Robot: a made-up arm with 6 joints.
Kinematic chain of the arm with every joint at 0, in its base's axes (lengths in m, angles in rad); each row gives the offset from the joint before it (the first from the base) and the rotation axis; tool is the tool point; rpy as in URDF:
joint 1: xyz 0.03 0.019 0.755 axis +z
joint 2: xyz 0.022 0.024 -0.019 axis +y
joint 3: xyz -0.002 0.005 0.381 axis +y
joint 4: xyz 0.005 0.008 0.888 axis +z
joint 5: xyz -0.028 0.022 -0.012 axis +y
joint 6: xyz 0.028 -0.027 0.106 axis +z
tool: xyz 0.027 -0.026 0.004 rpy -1.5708 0 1.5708
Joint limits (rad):
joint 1: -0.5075..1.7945
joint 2: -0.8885..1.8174
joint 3: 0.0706..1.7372
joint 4: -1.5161..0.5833
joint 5: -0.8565..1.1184
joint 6: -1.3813..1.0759
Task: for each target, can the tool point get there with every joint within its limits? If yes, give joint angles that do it. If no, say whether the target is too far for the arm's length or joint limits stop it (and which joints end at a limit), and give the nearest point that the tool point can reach.
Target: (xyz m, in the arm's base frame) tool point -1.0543 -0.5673 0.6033
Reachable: no: joint limits stop it (at a limit: joint 2, joint 3, joint 5, joint 6) | nearest point -0.8892 -0.4780 1.5486 | short by 0.964 m
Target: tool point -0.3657 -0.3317 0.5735
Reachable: no: joint limits stop it (at a limit: joint 1, joint 2, joint 3, joint 4, joint 5) | nearest point -0.0493 -0.0372 -0.1117 | short by 0.810 m
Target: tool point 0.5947 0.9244 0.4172
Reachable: yes | joints 1.0253 0.8061 1.3791 -0.2333 0.4140 -0.9107
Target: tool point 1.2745 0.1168 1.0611
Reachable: yes | joints 0.0538 0.8501 0.5509 -0.0320 0.5137 0.8045
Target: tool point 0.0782 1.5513 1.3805
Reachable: no: too far | nearest point 0.0708 1.3152 1.2798 | short by 0.257 m
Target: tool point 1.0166 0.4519 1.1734
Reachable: yes | joints 0.3945 0.1592 1.3770 -0.5981 -0.3683 -0.0140
